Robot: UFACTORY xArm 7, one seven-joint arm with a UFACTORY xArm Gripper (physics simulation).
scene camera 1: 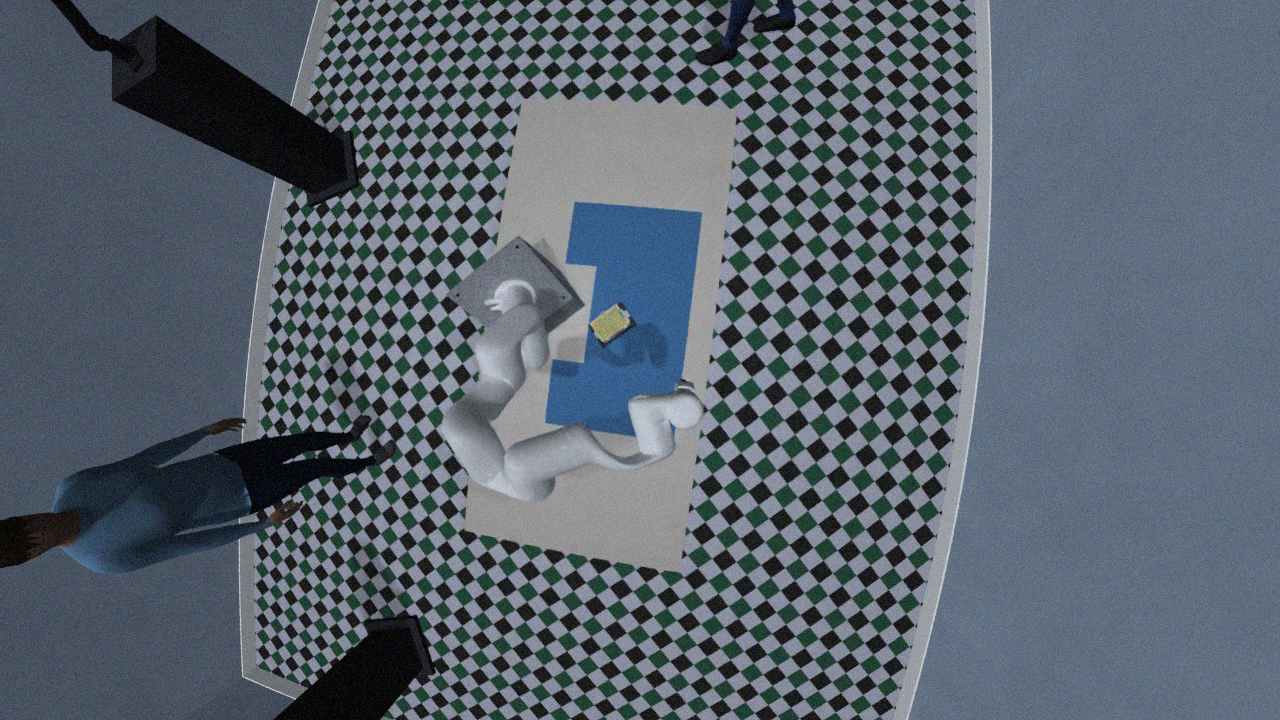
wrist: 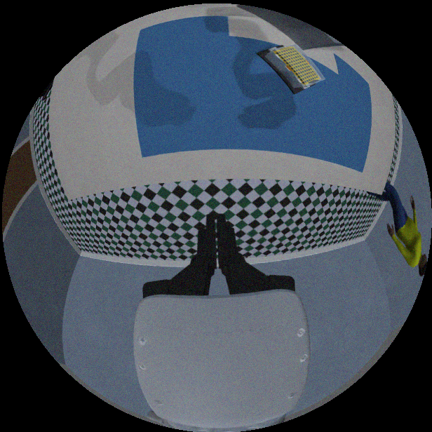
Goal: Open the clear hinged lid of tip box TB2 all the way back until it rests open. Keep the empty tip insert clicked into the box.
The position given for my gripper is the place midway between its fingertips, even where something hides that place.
Observation:
I see my gripper (wrist: pixel 215 224) and a clear lid (scene camera 1: pixel 609 322).

